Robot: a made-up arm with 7 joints. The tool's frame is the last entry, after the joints. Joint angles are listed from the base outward. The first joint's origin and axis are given. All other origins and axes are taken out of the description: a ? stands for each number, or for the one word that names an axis. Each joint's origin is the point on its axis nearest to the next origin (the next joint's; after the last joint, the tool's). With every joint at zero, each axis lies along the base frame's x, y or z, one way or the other. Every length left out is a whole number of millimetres.
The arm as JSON. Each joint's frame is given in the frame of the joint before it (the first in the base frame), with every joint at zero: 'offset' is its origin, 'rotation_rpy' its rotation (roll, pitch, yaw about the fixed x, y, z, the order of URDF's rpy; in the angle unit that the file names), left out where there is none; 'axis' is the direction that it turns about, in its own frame. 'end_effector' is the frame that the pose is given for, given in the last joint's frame.
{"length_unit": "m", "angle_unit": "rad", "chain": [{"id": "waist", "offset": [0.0, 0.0, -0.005], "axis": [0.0, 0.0, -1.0]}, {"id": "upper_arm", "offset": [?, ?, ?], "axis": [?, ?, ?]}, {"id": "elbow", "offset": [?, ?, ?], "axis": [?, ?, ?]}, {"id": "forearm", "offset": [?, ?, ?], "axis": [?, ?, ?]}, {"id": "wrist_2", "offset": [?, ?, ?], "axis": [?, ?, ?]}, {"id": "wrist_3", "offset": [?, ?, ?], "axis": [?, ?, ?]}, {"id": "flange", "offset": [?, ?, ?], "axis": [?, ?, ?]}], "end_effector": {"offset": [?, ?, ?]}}
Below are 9 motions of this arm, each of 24 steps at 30 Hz.
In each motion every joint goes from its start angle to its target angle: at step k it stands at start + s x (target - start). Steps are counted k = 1, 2, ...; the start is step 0. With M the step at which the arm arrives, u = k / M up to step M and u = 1 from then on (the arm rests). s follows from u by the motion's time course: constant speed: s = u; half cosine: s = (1 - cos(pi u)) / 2; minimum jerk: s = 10 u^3 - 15 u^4 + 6 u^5.
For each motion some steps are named. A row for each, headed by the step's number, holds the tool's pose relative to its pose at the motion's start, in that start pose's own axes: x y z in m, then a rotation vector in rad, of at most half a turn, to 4 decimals.
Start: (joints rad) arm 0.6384 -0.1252 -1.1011 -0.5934 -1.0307 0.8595 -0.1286
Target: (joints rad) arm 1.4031 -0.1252 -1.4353 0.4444 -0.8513 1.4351 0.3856
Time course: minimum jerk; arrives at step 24
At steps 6, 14, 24:
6: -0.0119 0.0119 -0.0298 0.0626 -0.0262 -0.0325
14: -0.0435 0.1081 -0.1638 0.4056 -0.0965 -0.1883
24: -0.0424 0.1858 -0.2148 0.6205 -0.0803 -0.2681

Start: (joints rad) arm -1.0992 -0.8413 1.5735 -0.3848 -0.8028 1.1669 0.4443
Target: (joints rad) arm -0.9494 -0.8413 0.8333 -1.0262 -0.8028 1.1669 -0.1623
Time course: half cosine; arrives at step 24
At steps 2, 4, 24:
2: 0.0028 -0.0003 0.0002 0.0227 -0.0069 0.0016
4: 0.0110 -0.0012 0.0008 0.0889 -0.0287 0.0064
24: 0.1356 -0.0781 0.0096 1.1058 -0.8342 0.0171

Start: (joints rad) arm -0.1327 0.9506 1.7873 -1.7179 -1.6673 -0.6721 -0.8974
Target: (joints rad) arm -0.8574 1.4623 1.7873 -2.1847 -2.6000 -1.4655 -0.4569
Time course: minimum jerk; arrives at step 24
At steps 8, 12, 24:
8: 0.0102 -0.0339 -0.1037 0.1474 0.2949 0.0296
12: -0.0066 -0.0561 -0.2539 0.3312 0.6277 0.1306
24: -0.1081 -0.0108 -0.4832 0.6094 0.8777 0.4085

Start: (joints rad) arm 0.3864 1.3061 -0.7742 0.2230 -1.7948 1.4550 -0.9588
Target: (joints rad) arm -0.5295 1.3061 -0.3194 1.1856 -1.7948 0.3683 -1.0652
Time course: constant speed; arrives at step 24
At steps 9, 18, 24:
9: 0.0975 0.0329 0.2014 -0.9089 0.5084 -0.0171
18: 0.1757 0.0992 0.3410 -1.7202 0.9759 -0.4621
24: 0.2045 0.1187 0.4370 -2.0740 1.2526 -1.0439

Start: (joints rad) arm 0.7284 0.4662 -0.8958 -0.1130 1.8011 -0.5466 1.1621
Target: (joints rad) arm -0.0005 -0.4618 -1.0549 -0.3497 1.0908 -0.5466 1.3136
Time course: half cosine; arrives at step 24
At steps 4, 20, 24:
4: -0.0192 0.0123 -0.0048 -0.0162 0.0164 -0.0499
20: -0.0533 0.2919 0.1054 -0.4537 0.6143 -0.5858
24: -0.0338 0.3142 0.1193 -0.5014 0.6883 -0.6070

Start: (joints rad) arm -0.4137 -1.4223 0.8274 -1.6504 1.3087 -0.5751 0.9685
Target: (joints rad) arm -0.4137 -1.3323 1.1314 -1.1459 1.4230 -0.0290 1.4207
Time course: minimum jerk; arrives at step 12
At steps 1, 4, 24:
1: -0.0002 -0.0002 0.0003 0.0046 0.0049 -0.0013
4: -0.0074 -0.0092 0.0160 0.1756 0.2157 -0.0519
24: 0.0424 -0.0789 0.1261 0.5679 1.2026 -0.1893

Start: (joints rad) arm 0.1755 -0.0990 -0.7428 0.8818 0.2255 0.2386 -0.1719
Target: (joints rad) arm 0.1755 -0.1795 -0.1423 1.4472 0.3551 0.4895 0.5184
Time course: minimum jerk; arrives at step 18
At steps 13, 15, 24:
13: -0.1694 0.1226 -0.0461 0.3964 0.2297 0.3975
15: -0.1943 0.1216 -0.0457 0.4244 0.2860 0.4433
24: -0.2031 0.1204 -0.0452 0.4330 0.3074 0.4597

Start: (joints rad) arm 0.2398 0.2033 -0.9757 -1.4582 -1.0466 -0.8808 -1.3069
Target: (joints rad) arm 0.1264 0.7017 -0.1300 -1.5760 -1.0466 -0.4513 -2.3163
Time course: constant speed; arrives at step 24
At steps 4, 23, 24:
4: 0.0171 -0.0093 0.0370 -0.0715 0.0649 0.1361
23: 0.1370 0.0306 0.0943 -0.1374 0.5261 0.8047
24: 0.1423 0.0352 0.0905 -0.1260 0.5528 0.8392

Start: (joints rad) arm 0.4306 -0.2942 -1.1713 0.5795 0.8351 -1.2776 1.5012
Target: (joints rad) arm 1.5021 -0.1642 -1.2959 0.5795 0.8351 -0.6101 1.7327
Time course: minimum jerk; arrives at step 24
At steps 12, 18, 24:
12: -0.1491 0.1235 -0.0979 -0.2363 -0.1966 -0.2631
18: -0.2104 0.2202 -0.2311 -0.3800 -0.3711 -0.5236
24: -0.2160 0.2432 -0.2713 -0.4087 -0.4198 -0.5979

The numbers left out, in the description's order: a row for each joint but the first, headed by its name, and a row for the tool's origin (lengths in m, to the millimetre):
upper_arm: xyz -0.033 0.087 0.0, axis 0.0 1.0 0.0
elbow: xyz -0.094 0.0 -0.317, axis 0.0 0.0 1.0
forearm: xyz -0.103 0.09 0.0, axis 0.0 0.0 1.0
wrist_2: xyz 0.178 0.11 0.0, axis 0.0 -1.0 0.0
wrist_3: xyz 0.059 0.0 0.045, axis 1.0 0.0 0.0
flange: xyz 0.0 0.06 0.057, axis 0.0 0.0 -1.0
tool: xyz -0.086 -0.238 0.0

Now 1 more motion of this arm.
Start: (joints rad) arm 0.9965 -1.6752 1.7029 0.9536 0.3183 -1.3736 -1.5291
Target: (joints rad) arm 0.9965 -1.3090 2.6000 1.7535 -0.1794 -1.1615 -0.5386
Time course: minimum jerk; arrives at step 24
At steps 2, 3, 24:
2: -0.0014 0.0015 0.0039 -0.0074 -0.0049 -0.0026
3: -0.0046 0.0049 0.0123 -0.0233 -0.0155 -0.0082
24: -0.2666 0.5740 0.1785 -1.2935 -0.9204 -0.2854

